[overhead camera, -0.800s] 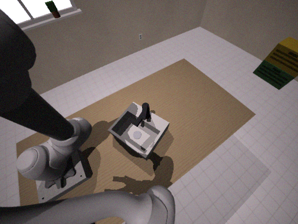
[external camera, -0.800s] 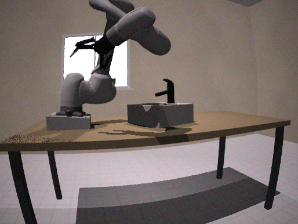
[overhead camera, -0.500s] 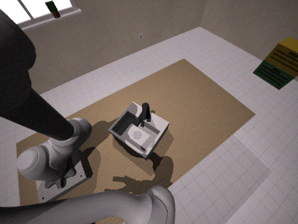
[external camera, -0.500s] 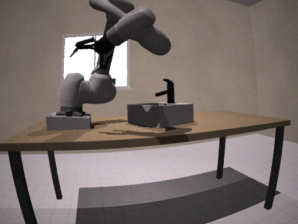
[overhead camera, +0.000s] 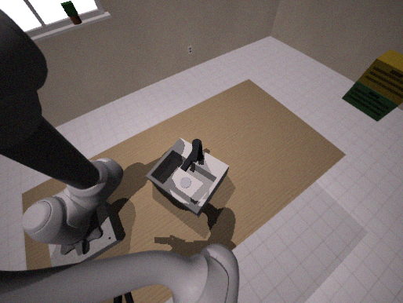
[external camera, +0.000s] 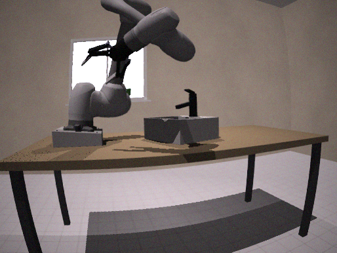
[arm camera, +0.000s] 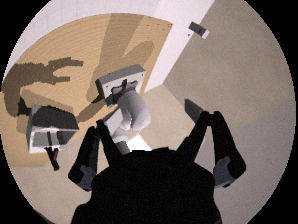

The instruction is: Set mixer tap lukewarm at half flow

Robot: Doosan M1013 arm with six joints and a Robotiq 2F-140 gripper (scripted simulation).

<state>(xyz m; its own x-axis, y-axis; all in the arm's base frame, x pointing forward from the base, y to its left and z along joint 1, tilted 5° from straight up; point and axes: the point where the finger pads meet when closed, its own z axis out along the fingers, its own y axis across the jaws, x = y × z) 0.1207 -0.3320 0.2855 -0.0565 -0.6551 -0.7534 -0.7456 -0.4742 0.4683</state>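
Right now my hand is 52 cm short of the black mixer tap, 35 cm to the right of it and 13 cm above it. Also, from my hand: sink basin: 43 cm ahead, 32 cm to the left, 31 cm below.
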